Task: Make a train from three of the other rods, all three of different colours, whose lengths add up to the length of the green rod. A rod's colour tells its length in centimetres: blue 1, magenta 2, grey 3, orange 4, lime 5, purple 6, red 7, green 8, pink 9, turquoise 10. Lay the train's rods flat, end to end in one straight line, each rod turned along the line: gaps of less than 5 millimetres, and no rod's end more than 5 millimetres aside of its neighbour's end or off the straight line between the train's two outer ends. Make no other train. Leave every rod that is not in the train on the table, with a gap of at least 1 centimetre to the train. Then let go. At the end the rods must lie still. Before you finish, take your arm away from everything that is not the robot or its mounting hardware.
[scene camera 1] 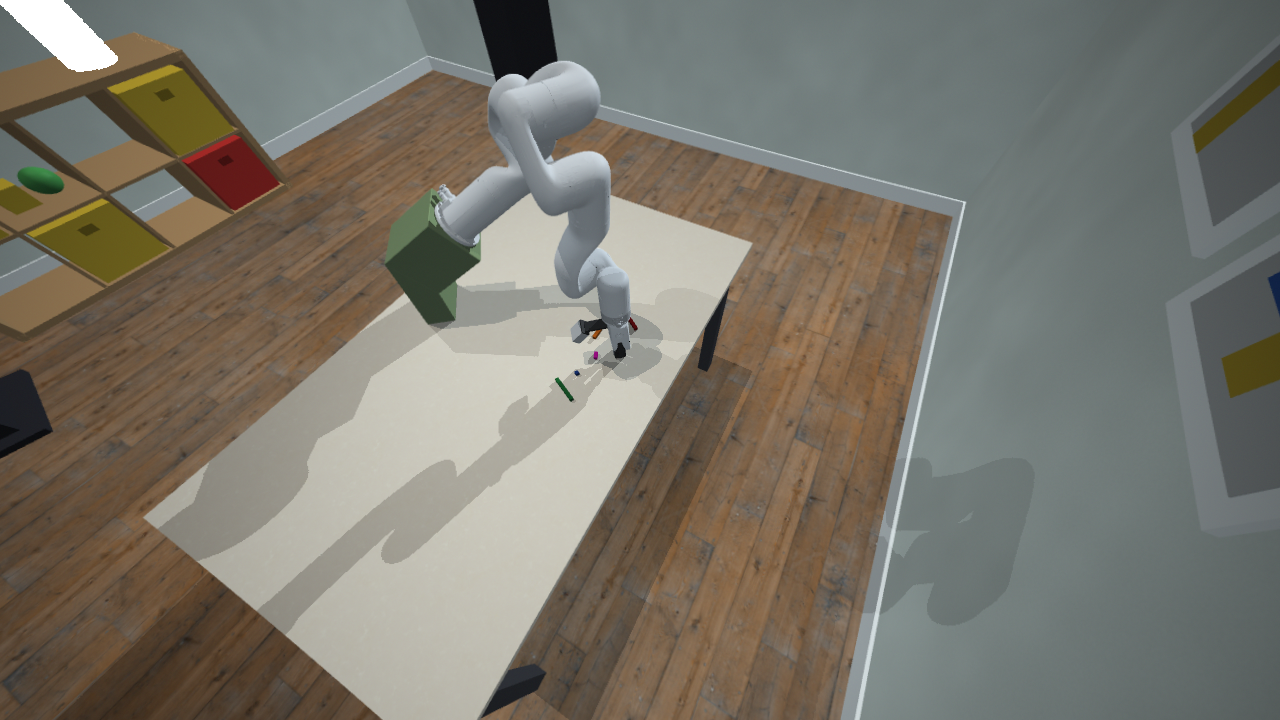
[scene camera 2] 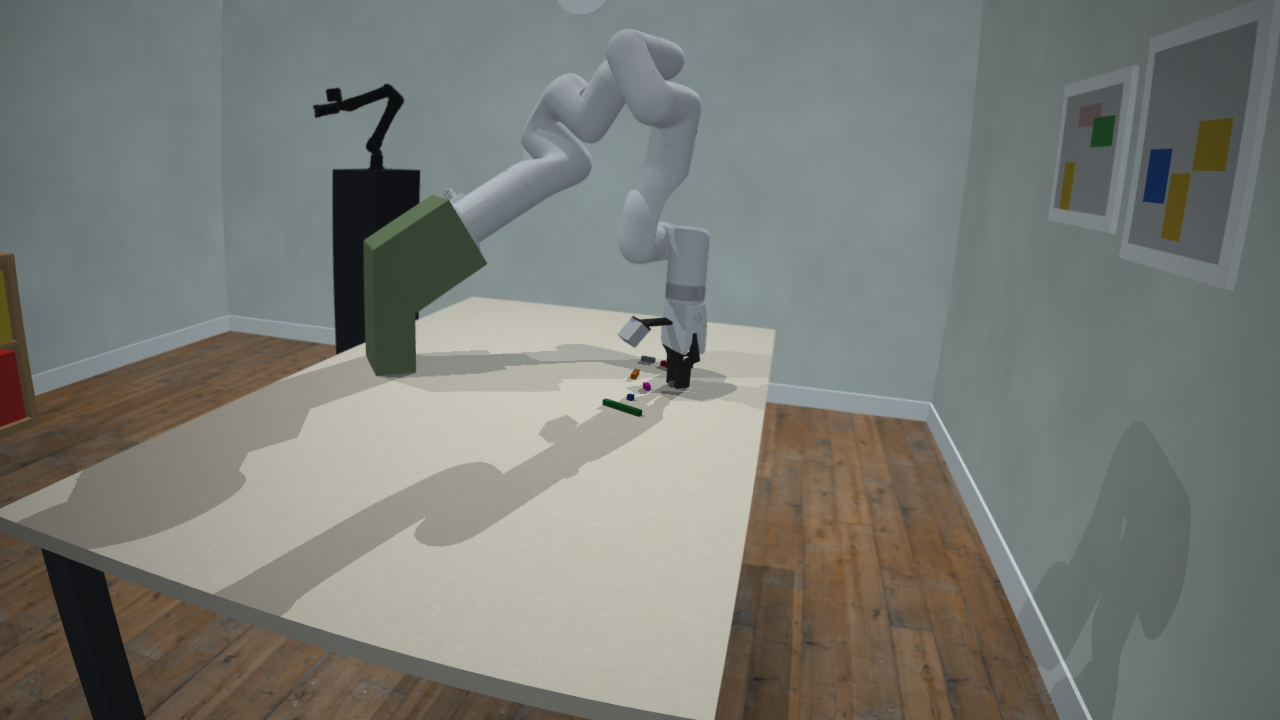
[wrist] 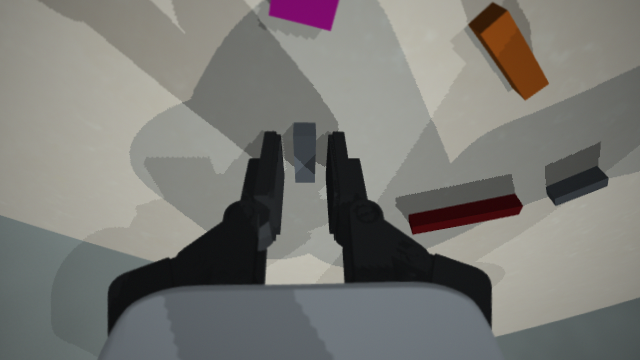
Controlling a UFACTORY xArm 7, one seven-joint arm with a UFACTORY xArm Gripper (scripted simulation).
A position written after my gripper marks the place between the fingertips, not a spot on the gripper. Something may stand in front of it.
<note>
In view: my gripper [scene camera 2: 677,385], a grey rod [wrist: 304,134] and a grey rod [wrist: 593,179].
My gripper is seen too in scene camera 1 [scene camera 1: 619,352] and in the wrist view [wrist: 304,154].
</note>
